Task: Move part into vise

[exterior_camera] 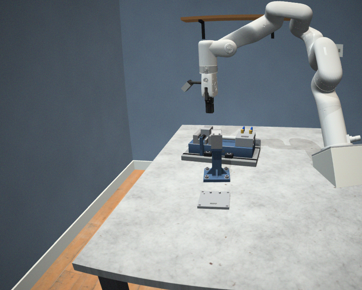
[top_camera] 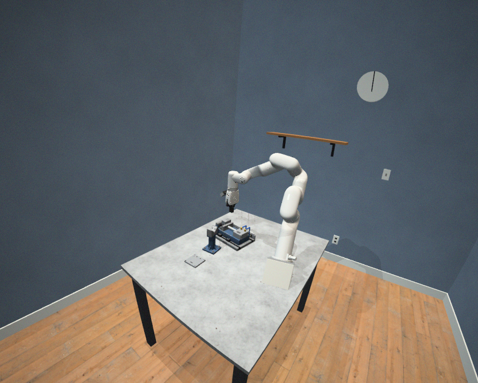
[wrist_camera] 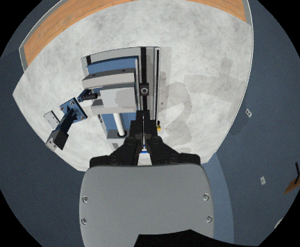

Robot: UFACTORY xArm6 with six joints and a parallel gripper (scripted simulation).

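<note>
Right now the part is 40 mm to the left of my hand and 90 mm below it. Also, from my hand: fixed jaw: 30 mm ahead, 60 mm to the left, 100 mm below; then cylinder rod: 90 mm behind, 60 mm to the left, 100 mm below; then work stop: 110 mm to the left, 90 mm below.
</note>
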